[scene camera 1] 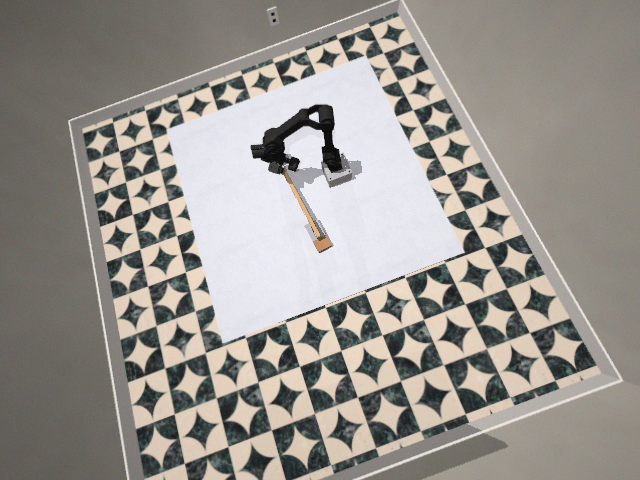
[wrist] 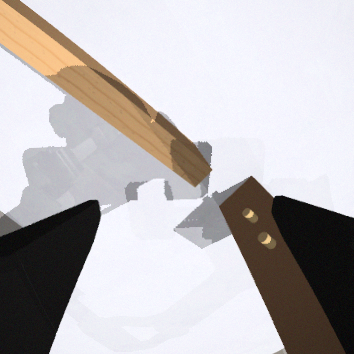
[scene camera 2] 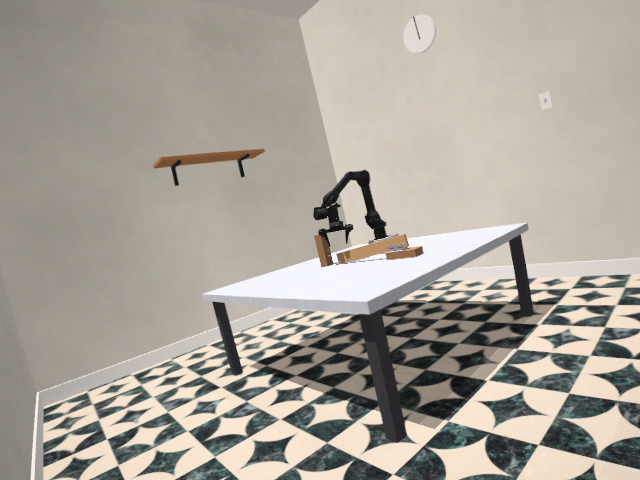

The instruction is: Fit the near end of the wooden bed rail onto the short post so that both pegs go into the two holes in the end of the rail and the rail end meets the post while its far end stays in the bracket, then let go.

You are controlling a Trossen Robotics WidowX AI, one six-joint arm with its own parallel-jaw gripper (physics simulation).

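Seen in the pictures: gripper, fingertip midpoint: (scene camera 1: 283,166) (wrist: 187,206) (scene camera 2: 338,245); arm's base at its link origin: (scene camera 1: 334,165) (scene camera 2: 381,238).
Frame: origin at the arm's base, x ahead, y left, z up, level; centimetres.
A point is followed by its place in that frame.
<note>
The wooden bed rail (scene camera 1: 302,204) @(x 22.8, y 14.4, z 0.7 cm) (scene camera 2: 371,249) @(x 24.1, y 13.9, z -2.2 cm) (wrist: 110,95) @(x 25.9, y -1.8, z -1.1 cm) has its near end low by the table and apart from the post. Its far end is at the grey bracket (scene camera 2: 396,248) @(x 22.1, y 29.5, z -3.0 cm) beside a wooden block (scene camera 1: 323,243) @(x 19.4, y 36.2, z -4.4 cm) (scene camera 2: 408,253) @(x 24.0, y 36.2, z -5.9 cm). The short post (scene camera 2: 323,251) @(x 30.0, y -16.6, z 0.5 cm) (wrist: 267,280) @(x 26.0, y -16.5, z 2.6 cm) stands upright, with two pegs (wrist: 250,215) @(x 27.5, y -15.5, z -2.4 cm) (wrist: 267,240) @(x 27.5, y -15.3, z 0.8 cm) on its face; in scene camera 1 the arm hides it. My gripper (scene camera 1: 284,166) @(x 25.6, y -8.3, z 2.3 cm) (scene camera 2: 337,242) @(x 25.6, y -8.3, z 2.3 cm) (wrist: 187,206) @(x 25.6, y -8.3, z 2.3 cm) is open and empty above the gap between post and rail end. In the wrist view its right finger overlaps the post's edge. The rail's holes do not show.
The white table top (scene camera 1: 248,289) @(x 64.2, y 45.1, z -8.0 cm) (scene camera 2: 289,286) @(x 69.1, y 3.4, z -8.0 cm) carries the parts. The arm's grey base (scene camera 1: 338,178) @(x 0.6, y 7.2, z -0.5 cm) stands to the right of the rail in scene camera 1. A wall shelf (scene camera 2: 209,157) and a clock (scene camera 2: 419,33) are far off.
</note>
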